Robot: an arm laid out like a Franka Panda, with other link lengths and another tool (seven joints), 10 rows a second.
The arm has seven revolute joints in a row. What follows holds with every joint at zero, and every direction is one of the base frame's. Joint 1 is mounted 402.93 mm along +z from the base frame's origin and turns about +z. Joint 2 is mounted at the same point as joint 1 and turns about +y. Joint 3 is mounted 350.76 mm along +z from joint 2 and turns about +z. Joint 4 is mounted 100.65 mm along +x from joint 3 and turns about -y. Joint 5 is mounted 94.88 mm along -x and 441.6 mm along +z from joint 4 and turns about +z. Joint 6 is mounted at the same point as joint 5 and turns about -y. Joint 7 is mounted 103.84 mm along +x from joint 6 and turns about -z. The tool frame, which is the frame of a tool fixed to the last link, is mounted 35 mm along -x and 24 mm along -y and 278.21 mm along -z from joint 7; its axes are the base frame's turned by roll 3.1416, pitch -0.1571 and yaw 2.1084 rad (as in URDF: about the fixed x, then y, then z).
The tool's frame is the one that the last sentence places.
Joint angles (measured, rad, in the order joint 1, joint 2, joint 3, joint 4, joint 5, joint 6, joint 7), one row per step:
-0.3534 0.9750 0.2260 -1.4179 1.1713 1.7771 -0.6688
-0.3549 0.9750 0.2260 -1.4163 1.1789 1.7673 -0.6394
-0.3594 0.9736 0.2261 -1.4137 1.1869 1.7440 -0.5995
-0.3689 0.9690 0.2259 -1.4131 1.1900 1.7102 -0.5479
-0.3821 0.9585 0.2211 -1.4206 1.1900 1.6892 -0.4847
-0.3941 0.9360 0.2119 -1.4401 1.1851 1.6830 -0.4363
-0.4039 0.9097 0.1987 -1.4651 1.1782 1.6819 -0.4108
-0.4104 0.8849 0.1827 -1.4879 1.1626 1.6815 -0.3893
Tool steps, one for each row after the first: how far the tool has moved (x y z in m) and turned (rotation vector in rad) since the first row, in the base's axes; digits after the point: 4 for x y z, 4 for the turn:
-0.0002 0.0009 0.0046 0.0144 0.0278 -0.0072
-0.0019 0.0012 0.0134 0.0387 0.0649 -0.0099
-0.0061 -0.0014 0.0251 0.0663 0.1135 -0.0080
-0.0102 -0.0109 0.0341 0.0800 0.1757 -0.0202
-0.0144 -0.0236 0.0414 0.0747 0.2239 -0.0374
-0.0196 -0.0376 0.0460 0.0603 0.2523 -0.0531
-0.0264 -0.0518 0.0479 0.0368 0.2777 -0.0632

